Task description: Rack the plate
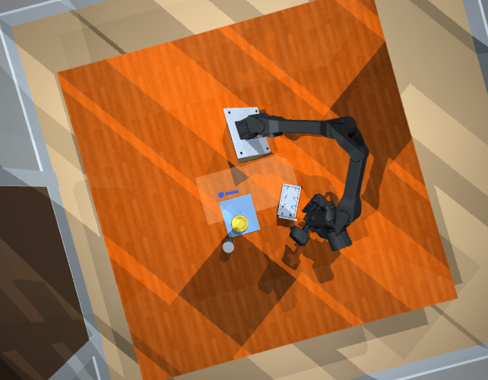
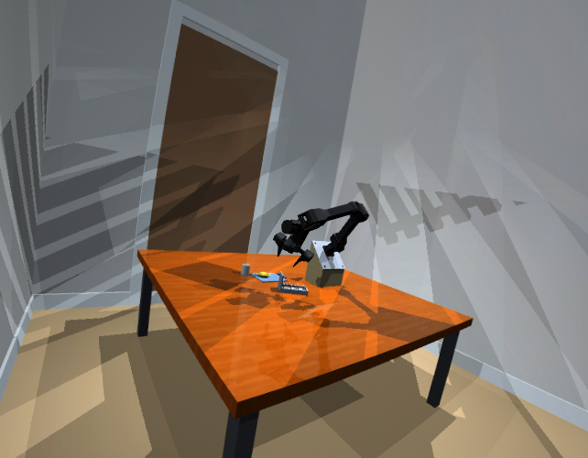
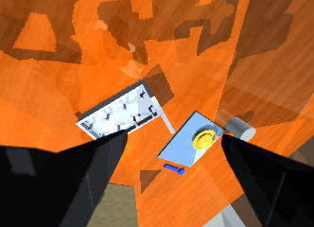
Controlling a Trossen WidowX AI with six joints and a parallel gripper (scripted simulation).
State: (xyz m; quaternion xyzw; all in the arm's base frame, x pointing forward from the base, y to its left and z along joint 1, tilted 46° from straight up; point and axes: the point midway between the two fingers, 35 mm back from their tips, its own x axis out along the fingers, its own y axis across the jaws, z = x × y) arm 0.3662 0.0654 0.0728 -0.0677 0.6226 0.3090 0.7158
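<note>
The plate lies 210 mm to the right of my gripper tip, 130 mm below it and 40 mm behind it. From my gripper tip the other things lie so: blue utensil 220 mm to the right, 170 mm behind, 140 mm below; then dish rack 120 mm below, 70 mm behind, 10 mm to the left.
</note>
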